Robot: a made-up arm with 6 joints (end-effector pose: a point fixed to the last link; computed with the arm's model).
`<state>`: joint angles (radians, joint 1 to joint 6).
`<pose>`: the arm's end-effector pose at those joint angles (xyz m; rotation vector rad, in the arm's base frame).
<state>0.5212 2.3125 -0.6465 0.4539 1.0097 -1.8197</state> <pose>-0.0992 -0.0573 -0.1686 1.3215 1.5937 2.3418</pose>
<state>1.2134 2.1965 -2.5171 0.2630 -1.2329 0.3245</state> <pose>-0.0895 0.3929 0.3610 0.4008 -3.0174 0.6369</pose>
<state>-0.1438 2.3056 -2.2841 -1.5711 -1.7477 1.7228</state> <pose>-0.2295 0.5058 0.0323 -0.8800 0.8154 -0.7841</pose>
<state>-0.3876 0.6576 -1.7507 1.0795 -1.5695 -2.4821</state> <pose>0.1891 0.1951 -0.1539 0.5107 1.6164 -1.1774</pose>
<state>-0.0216 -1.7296 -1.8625 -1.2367 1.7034 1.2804</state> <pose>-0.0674 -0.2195 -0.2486 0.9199 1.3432 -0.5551</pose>
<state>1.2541 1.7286 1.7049 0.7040 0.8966 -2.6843</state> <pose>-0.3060 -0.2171 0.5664 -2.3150 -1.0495 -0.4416</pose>
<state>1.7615 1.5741 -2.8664 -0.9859 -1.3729 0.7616</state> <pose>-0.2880 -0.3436 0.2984 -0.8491 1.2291 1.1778</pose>
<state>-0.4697 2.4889 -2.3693 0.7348 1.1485 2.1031</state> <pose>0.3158 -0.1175 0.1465 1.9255 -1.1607 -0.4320</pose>
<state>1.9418 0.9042 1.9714 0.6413 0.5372 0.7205</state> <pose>0.3667 -0.4048 0.4129 -0.1243 0.0052 -1.8587</pose>
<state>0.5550 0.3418 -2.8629 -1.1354 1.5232 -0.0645</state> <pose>-0.2721 -0.2277 0.4412 1.0337 1.0876 -2.5401</pose>
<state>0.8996 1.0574 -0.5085 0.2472 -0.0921 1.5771</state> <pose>-0.3111 0.2599 0.0216 -0.1520 -1.6747 1.5371</pose>
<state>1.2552 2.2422 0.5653 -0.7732 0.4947 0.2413</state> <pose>-0.0553 0.1859 -0.1222 -1.8066 -0.8833 0.0788</pose>
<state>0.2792 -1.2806 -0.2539 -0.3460 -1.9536 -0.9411</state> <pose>0.0473 -0.1452 0.4605 -2.7760 -0.5966 -0.7124</pose>
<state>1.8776 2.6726 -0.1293 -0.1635 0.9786 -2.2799</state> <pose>0.0111 0.1031 -0.1941 0.4539 -0.6359 -2.0693</pose>
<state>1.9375 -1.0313 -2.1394 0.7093 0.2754 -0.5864</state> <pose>0.0708 0.2329 0.3785 0.0015 1.2652 0.5678</pose>
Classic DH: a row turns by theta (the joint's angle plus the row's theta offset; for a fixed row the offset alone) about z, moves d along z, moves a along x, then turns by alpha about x. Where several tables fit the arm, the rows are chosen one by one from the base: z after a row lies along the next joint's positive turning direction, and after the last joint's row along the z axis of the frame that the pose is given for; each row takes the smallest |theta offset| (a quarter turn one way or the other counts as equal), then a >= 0, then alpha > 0; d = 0 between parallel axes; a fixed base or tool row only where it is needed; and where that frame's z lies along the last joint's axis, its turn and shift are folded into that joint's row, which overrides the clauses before.
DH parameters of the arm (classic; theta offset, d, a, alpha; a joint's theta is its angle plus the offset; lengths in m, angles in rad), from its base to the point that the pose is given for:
base (fixed): 1.4695 0.1015 0.0607 0.4303
joint 1: 0.0245 0.0614 -0.0035 -2.1027
joint 2: 0.2873 0.1359 -0.1165 1.7046
joint 3: 1.0663 -0.0803 0.0345 -0.5305
joint 4: -1.0031 0.1918 0.4261 -1.3287
joint 5: -0.9565 0.0119 -0.0095 1.7052
joint 6: -1.5072 -0.0203 0.0396 -1.1313
tool (fixed): -0.1486 -0.0028 0 0

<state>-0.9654 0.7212 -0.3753 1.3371 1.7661 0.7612</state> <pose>-0.2424 0.5061 -0.0603 -2.0827 0.9582 1.7518</pose>
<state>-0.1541 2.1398 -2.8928 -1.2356 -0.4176 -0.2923</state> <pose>-0.2773 0.4991 0.0608 0.9436 -2.8513 0.6214</pose>
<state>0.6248 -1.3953 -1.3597 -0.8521 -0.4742 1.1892</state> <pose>0.3348 -0.1796 -0.0394 0.4768 0.0746 -1.7102</pose>
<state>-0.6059 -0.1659 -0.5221 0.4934 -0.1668 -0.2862</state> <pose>0.0310 0.4693 0.1904 -0.1235 0.0521 -0.6853</pose>
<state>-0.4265 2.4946 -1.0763 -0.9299 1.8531 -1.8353</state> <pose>0.2544 0.2233 -0.0485 -0.5952 1.5552 1.6811</pose>
